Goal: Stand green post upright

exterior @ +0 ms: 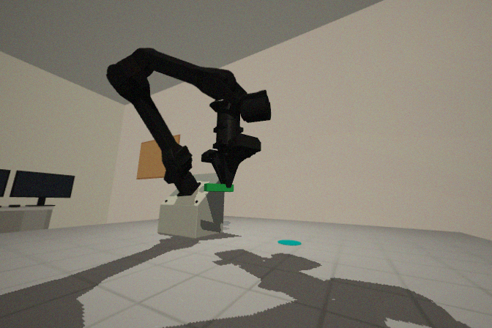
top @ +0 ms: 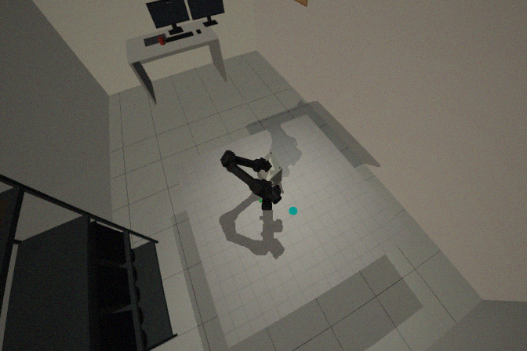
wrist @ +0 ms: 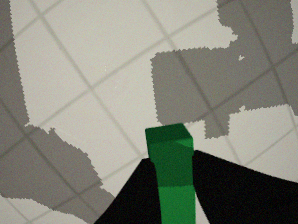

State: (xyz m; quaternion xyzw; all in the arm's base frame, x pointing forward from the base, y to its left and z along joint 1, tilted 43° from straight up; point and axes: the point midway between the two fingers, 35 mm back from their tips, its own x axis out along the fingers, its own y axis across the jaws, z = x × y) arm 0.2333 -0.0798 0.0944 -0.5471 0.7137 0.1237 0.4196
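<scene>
My gripper tip is 100 mm short of the cyan circle, 150 mm to the right of it and 130 mm above it. The rest, counted from my gripper tip: green post (10 mm behind, 20 mm to the right).
</scene>
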